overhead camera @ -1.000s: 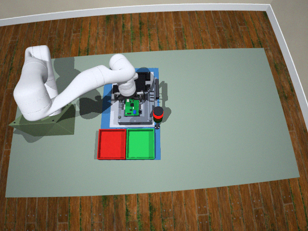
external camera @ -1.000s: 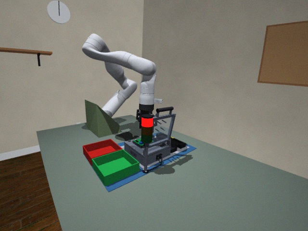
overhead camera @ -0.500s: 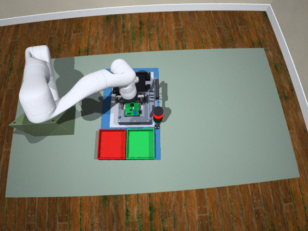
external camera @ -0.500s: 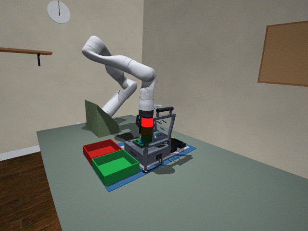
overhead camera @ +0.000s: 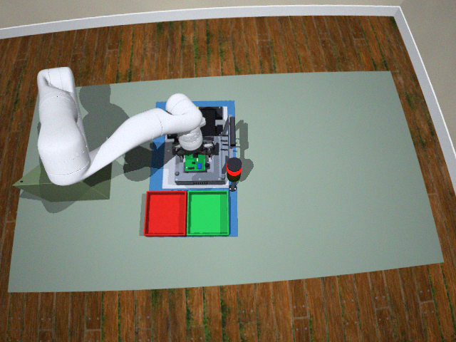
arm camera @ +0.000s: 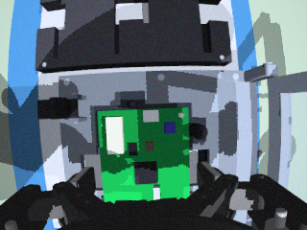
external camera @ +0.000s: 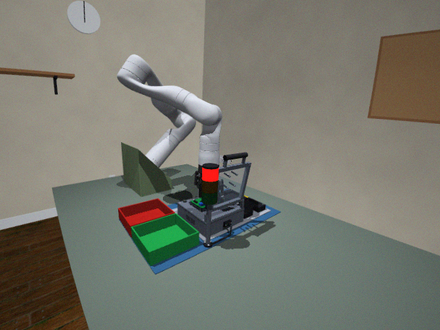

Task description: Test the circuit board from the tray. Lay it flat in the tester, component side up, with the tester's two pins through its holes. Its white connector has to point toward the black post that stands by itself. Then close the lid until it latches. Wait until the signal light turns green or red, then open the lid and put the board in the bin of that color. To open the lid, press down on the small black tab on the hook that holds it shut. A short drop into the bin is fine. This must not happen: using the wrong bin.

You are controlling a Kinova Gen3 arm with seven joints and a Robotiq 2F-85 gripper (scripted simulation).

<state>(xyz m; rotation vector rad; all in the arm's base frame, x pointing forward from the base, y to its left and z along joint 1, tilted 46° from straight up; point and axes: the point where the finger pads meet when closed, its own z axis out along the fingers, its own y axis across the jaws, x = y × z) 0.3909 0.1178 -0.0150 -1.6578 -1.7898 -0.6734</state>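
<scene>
My gripper is now right at the green circuit board. Round my hand: nest 10 mm to the left, 10 mm below, 10 mm ahead; then black latch hook 60 mm to the left, 60 mm behind, 10 mm above; then clear lid 120 mm ahead, 110 mm above.
</scene>
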